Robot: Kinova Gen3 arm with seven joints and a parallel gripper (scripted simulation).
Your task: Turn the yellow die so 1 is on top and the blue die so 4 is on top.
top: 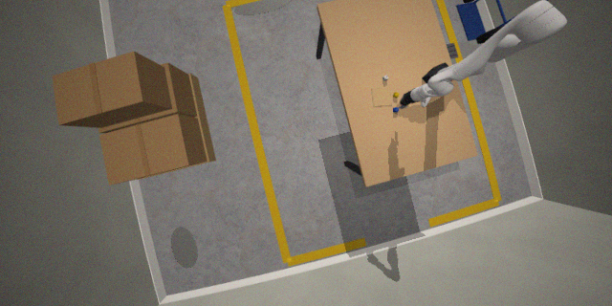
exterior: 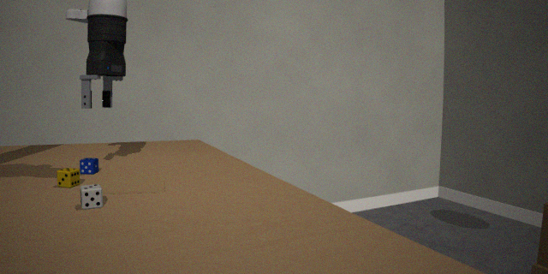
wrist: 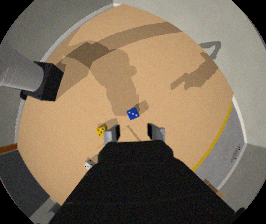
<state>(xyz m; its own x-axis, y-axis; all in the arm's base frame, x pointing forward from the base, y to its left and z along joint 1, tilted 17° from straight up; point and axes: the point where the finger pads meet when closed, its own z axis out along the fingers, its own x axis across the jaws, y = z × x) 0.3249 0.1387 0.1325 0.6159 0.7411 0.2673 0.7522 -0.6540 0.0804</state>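
The yellow die is 14 cm below my hand, 9 cm to the right of it and 4 cm behind it. Also, from my hand: white die (23 cm to the right, 14 cm below, 1 cm ahead); tan mat (15 cm below, 10 cm to the right, 6 cm ahead); blue die (14 cm below, 2 cm to the left, 2 cm behind).
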